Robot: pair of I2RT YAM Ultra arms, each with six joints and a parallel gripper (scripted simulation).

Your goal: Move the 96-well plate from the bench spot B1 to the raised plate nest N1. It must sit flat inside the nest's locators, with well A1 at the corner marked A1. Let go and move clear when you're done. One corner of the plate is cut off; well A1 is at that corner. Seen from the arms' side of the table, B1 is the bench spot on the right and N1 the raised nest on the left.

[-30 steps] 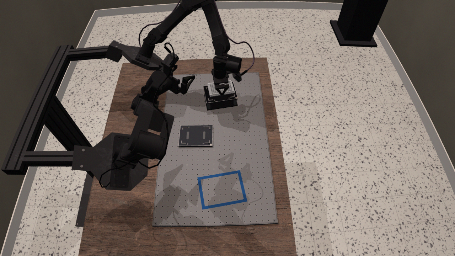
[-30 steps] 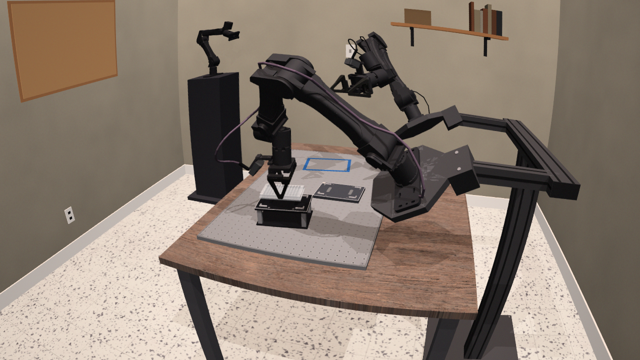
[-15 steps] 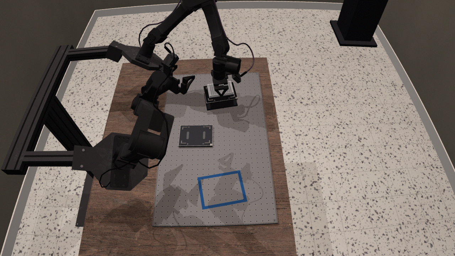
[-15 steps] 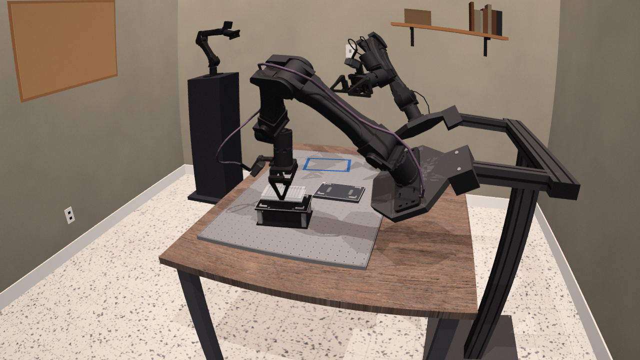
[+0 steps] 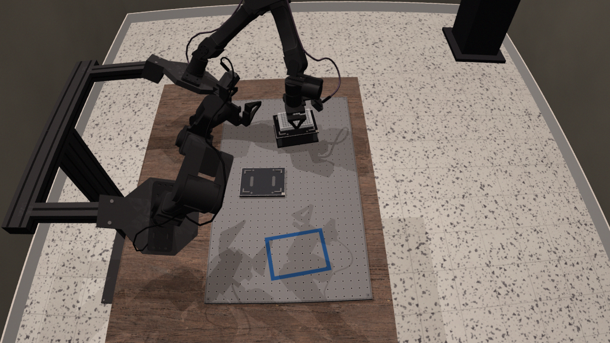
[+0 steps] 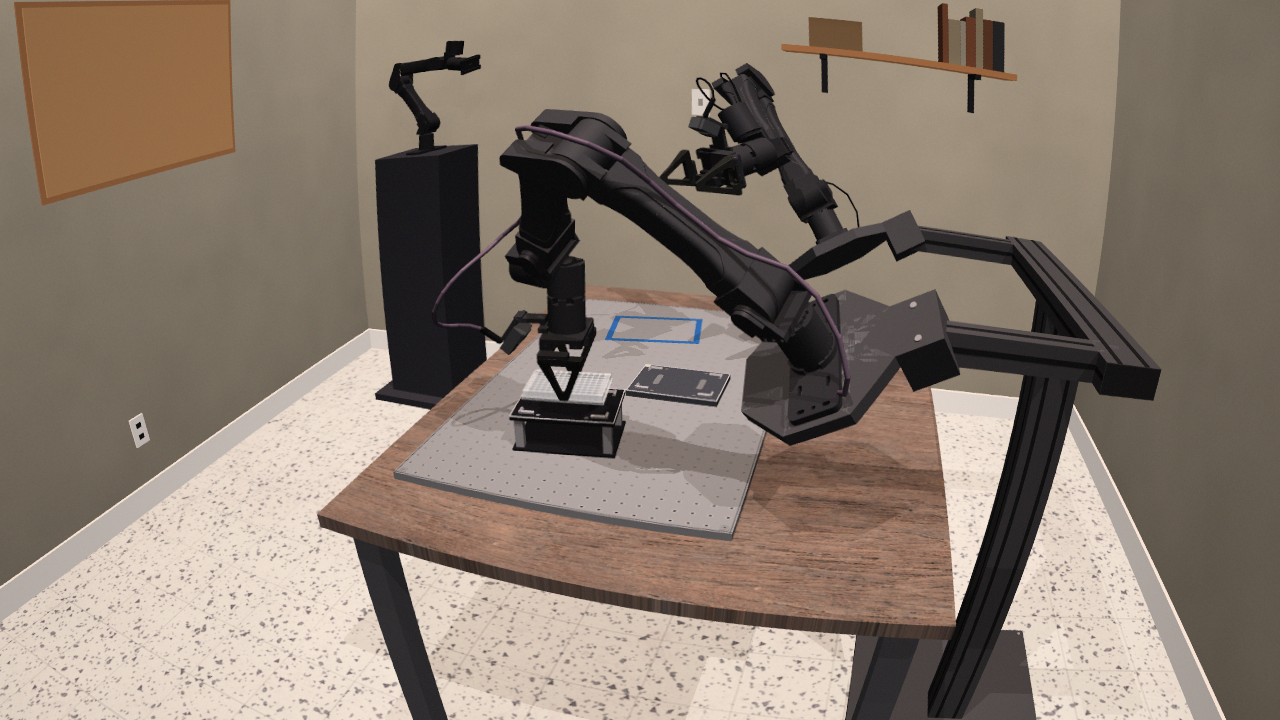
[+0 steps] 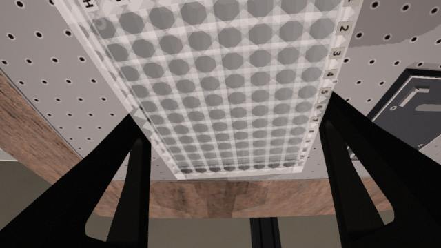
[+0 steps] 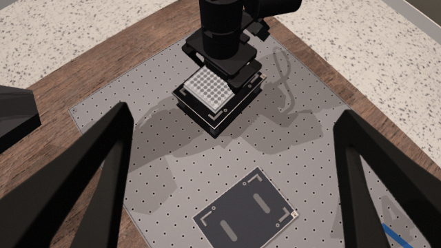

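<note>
My left gripper is now 30 mm above the raised black nest. Also, from my left hand: clear 96-well plate right at my left hand.
</note>
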